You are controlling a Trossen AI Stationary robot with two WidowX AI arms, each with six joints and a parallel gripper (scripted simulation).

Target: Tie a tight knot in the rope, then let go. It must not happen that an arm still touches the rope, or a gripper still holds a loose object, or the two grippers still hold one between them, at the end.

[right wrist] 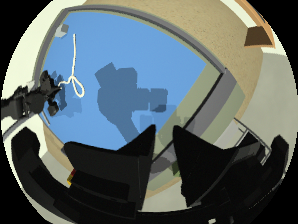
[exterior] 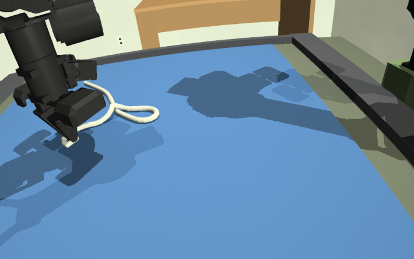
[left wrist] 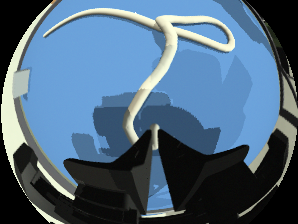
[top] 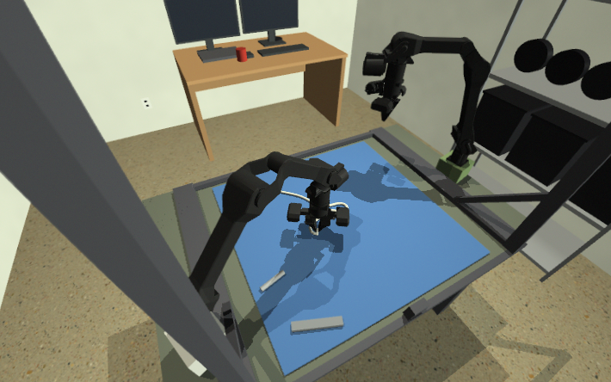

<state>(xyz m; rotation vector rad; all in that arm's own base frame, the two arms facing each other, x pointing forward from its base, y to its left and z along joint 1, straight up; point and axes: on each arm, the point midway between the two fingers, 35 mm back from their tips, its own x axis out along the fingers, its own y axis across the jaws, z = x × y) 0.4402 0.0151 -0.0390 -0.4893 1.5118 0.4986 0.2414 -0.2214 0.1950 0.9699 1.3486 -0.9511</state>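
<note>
The blue mat lies 10 cm to the right of my left hand and 4 cm below it. Round my left hand: grey bar: 23 cm behind, 18 cm to the left, 3 cm below; grey cube: 27 cm ahead, 13 cm to the left, 1 cm below.
</note>
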